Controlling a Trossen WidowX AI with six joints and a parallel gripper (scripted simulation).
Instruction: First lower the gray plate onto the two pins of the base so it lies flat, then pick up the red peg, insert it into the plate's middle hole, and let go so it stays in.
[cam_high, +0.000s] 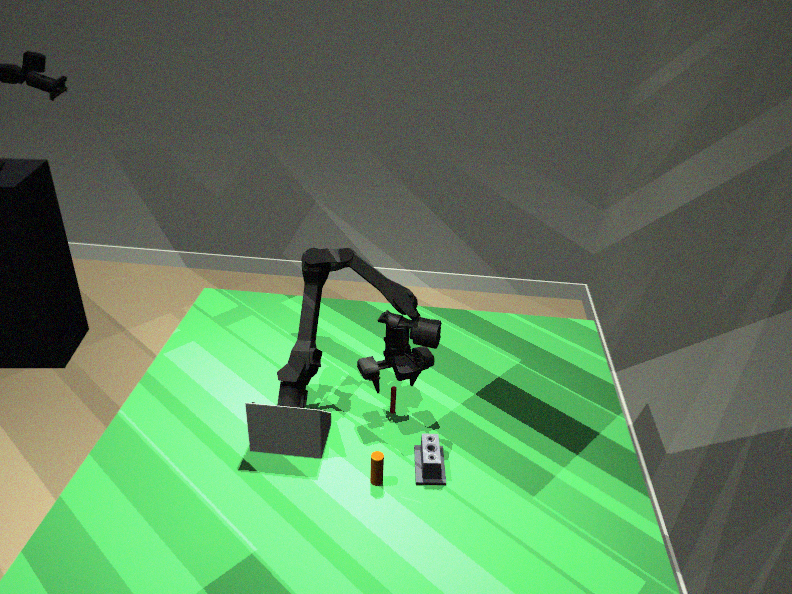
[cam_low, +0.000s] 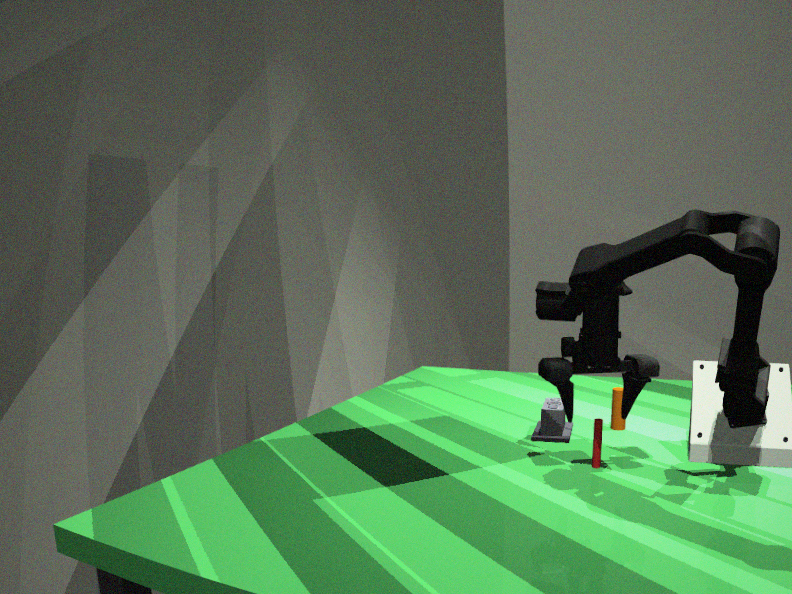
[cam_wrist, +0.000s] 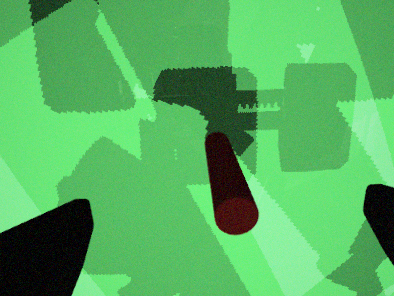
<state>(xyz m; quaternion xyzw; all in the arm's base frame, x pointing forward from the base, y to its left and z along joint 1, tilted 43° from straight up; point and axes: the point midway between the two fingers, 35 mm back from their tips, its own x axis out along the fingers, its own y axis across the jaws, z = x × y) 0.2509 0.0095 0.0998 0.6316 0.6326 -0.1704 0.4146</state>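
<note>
The red peg is 40 mm below my gripper tip. From my gripper tip the other things lie so: gray base (80 mm ahead, 190 mm to the right, 70 mm below); orange cylinder (50 mm behind, 240 mm to the right, 40 mm below); gray plate (80 mm ahead, 190 mm to the right, 30 mm below).
</note>
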